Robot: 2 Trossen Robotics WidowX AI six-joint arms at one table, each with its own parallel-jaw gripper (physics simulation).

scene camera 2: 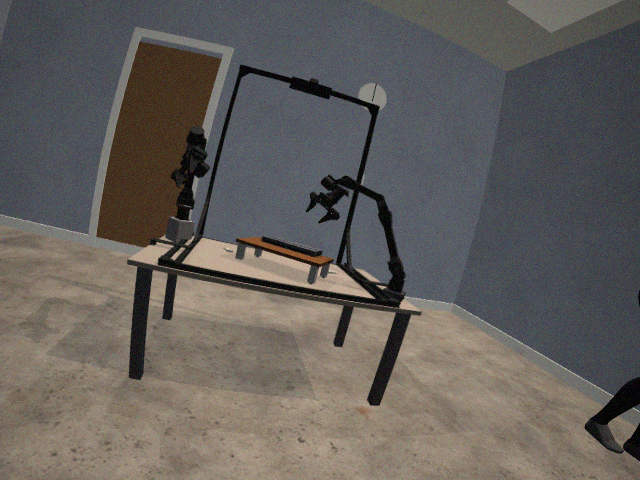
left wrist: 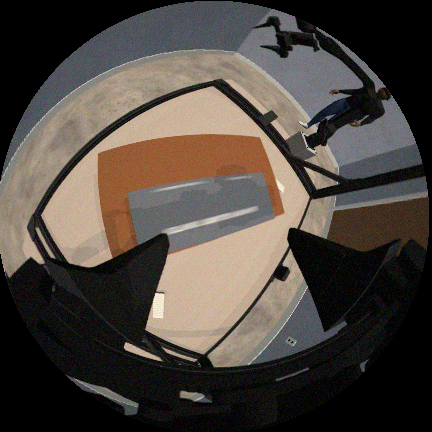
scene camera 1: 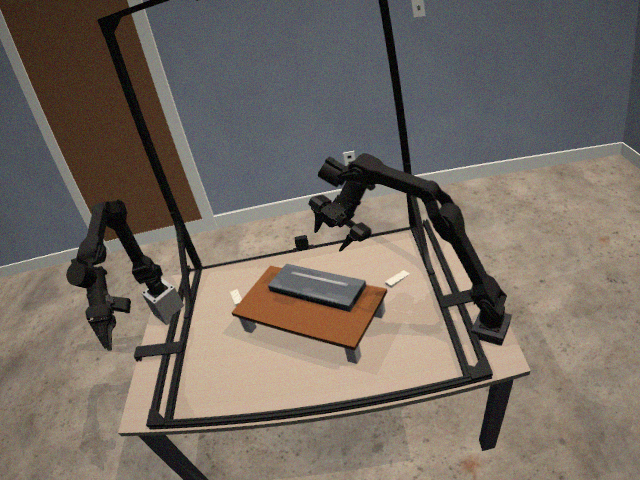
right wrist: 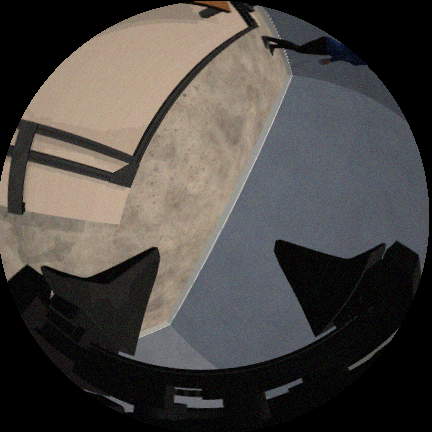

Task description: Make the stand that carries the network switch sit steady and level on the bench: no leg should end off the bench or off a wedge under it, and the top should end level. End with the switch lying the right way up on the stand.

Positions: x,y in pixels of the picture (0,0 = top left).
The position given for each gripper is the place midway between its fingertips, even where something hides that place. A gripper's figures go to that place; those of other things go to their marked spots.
Labels:
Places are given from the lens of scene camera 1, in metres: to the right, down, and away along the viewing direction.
left gripper (scene camera 1: pixel 327 241): 0.02, 0.01, 1.26
right gripper (scene camera 1: pixel 108 349): -0.54, 0.28, 0.99
stand (scene camera 1: pixel 341 328): 0.06, 0.25, 1.22

